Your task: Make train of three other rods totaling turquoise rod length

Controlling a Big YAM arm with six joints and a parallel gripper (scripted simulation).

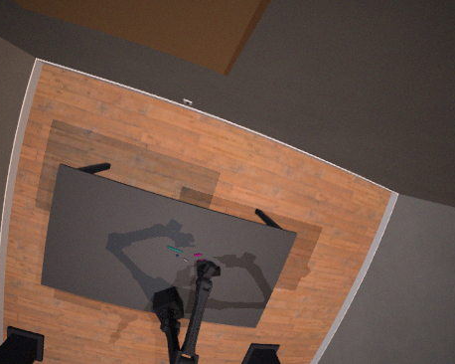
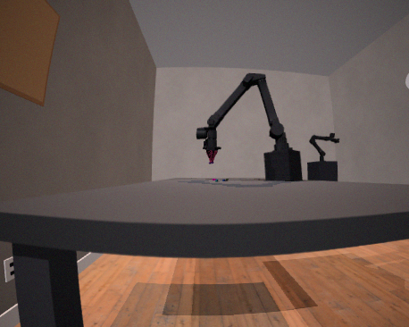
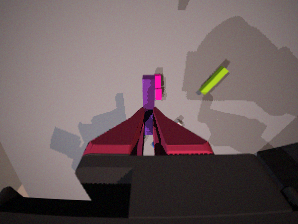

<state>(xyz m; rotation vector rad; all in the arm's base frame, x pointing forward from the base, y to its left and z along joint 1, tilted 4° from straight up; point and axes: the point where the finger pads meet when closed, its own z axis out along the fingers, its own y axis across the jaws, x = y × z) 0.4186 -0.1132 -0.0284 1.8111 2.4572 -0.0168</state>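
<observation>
My gripper is now 110 mm above the lime rod, 100 mm past it and 20 mm to the left of it. The rest, counted from my hand: blue rod 150 mm to the left, 110 mm below, 60 mm behind; then purple rod 10 mm to the right, 10 mm below; then grey rod 110 mm below, 90 mm to the left, 80 mm behind.
</observation>
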